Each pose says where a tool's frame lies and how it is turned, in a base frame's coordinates. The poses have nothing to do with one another.
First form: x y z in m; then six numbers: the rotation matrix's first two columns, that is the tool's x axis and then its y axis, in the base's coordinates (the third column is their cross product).
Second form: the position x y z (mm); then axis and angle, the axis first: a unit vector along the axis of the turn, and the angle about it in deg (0 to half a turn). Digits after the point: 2 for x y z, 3 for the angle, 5 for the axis.
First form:
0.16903 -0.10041 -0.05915 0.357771 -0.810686 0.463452 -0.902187 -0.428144 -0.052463
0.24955 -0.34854 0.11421 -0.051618 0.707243 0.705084 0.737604 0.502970 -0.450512
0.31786 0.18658 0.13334 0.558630 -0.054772 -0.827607 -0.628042 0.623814 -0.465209
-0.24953 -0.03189 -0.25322 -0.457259 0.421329 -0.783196 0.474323 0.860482 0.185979
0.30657 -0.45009 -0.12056 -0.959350 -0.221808 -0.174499 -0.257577 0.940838 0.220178
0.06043 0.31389 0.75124 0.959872 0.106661 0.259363 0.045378 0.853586 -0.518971
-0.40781 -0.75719 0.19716 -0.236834 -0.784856 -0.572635 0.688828 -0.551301 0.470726
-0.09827 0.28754 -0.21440 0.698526 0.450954 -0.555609 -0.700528 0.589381 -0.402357
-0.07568 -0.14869 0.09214 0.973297 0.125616 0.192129 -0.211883 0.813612 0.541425
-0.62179 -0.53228 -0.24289 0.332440 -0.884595 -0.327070 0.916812 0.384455 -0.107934
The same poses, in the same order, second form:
169.03 -100.41 -59.15 0.82172 -0.52706 0.21675 167.815
249.55 -348.54 114.21 -0.56632 -0.82398 -0.01815 123.239
317.86 186.58 133.34 -0.64255 0.70681 0.29590 75.625
-249.53 -31.89 -253.22 0.29391 0.95526 -0.03297 126.516
306.57 -450.09 -120.56 -0.12233 0.98502 0.12156 171.540
60.43 313.89 751.24 -0.88560 -0.46145 0.05275 35.514
-407.81 -757.19 197.16 0.45429 -0.06782 -0.88827 123.950
-98.27 287.54 -214.40 -0.62254 0.40721 0.66830 59.486
-75.68 -148.69 92.14 0.92987 -0.23512 0.28296 36.611
-621.79 -532.28 -242.89 0.08259 0.29019 -0.95340 70.861

